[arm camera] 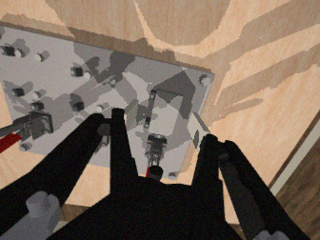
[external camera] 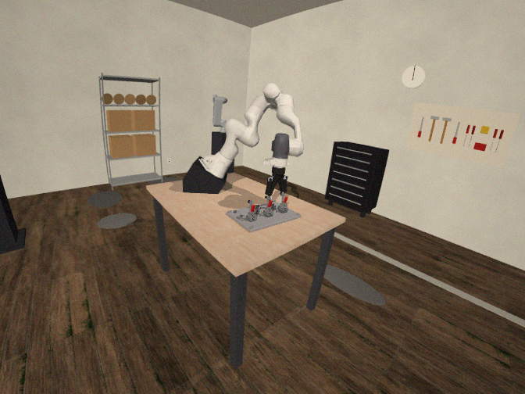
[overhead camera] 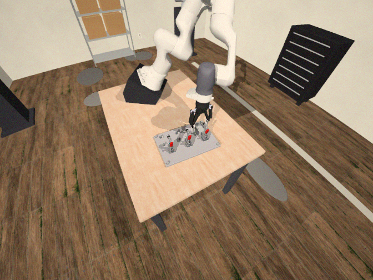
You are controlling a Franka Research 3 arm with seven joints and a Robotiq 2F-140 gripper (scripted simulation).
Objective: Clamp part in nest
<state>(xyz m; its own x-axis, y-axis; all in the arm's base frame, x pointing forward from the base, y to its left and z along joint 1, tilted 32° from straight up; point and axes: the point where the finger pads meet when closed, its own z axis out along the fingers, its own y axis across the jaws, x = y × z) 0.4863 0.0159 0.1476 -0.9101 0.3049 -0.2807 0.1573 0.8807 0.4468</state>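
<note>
My gripper is now 3 cm above the grey block. From my hand the other things lie so: plate 12 cm to the right, 5 cm below, 2 cm ahead.
</note>
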